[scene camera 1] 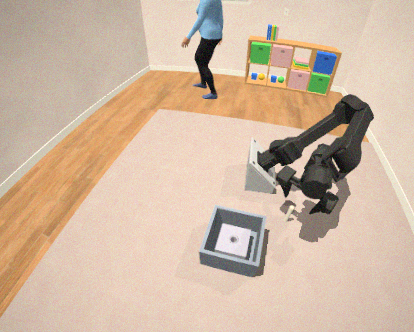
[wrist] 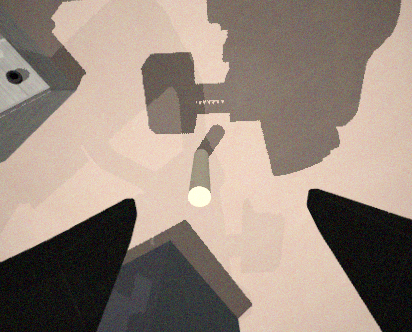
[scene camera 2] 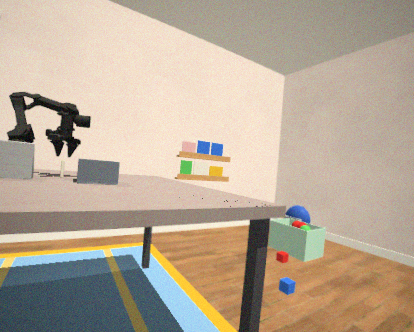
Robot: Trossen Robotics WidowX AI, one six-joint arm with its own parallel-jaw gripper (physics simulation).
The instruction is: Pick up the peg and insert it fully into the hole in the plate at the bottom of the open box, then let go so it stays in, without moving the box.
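Places are measured from the arm's base along level axes (x ahead, y left, z up), in millimetres.
Pixels of known places: gripper, fingertip midpoint: (scene camera 1: 297,205) (wrist: 222,201) (scene camera 2: 63,157); arm's base, link origin: (scene camera 1: 262,161) (scene camera 2: 15,153).
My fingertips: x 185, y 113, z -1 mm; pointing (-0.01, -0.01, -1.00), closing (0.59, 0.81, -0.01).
Observation:
Ahead of a thing's pixels: the offset from my fingertips to its top centre.
The cream peg @(dx -2, dy -14, dz -18 mm) (scene camera 1: 289,213) (scene camera 2: 62,169) (wrist: 200,172) stands upright on the table, beside the open box. My gripper (scene camera 1: 300,203) (scene camera 2: 64,156) (wrist: 222,201) is wide open, empty and pointing down, with its fingertips a little above the peg's top in the second scene view. In the wrist view the peg's top shows between the two fingertips, left of their middle. The blue-grey open box @(dx +122, dy -193, dz +0 mm) (scene camera 1: 230,264) (scene camera 2: 98,171) (wrist: 175,285) stands on the table. The white plate @(dx +122, dy -193, dz -37 mm) (scene camera 1: 242,247) with its round hole lies at the box's bottom; the hole does not show in the wrist view.
A light grey wedge-shaped block (scene camera 1: 257,175) (scene camera 2: 17,160) (wrist: 27,92) with small dark holes stands beside the arm, behind the box in the first scene view. The table's edge (scene camera 2: 150,218) shows in the second scene view. A person (scene camera 1: 209,30) stands beyond the table.

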